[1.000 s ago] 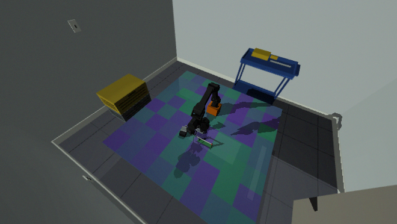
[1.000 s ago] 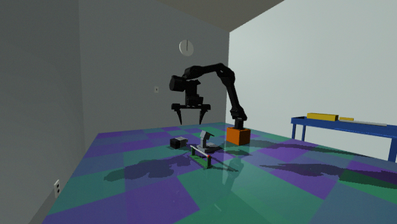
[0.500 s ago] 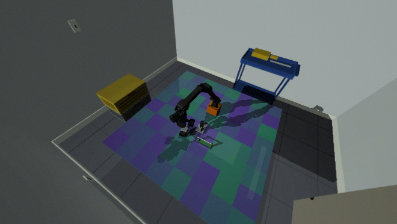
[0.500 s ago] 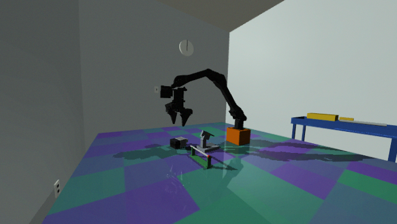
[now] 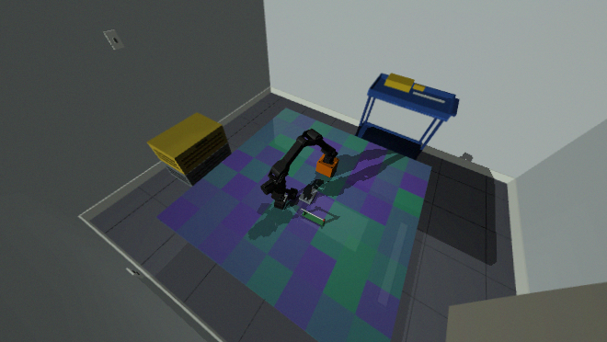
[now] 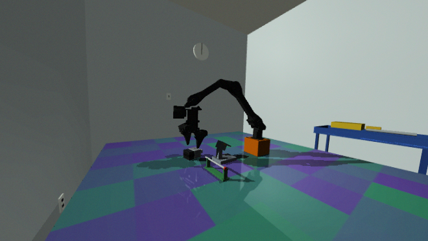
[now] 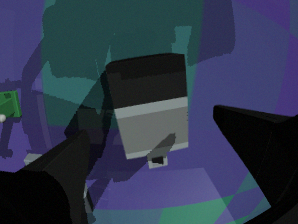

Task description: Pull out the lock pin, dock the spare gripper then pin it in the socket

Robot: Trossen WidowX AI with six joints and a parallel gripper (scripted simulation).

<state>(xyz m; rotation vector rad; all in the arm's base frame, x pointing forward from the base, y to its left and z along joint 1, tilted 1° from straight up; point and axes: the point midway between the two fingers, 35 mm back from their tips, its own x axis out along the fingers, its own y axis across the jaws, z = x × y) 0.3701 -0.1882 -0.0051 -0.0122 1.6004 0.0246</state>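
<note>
My gripper tip is 1 cm past the spare gripper and 4 cm above it. The rest, counted from my gripper tip: grey mount 10 cm behind, 14 cm to the left, 1 cm below; green cradle 3 cm ahead, 22 cm to the left, 4 cm below.
</note>
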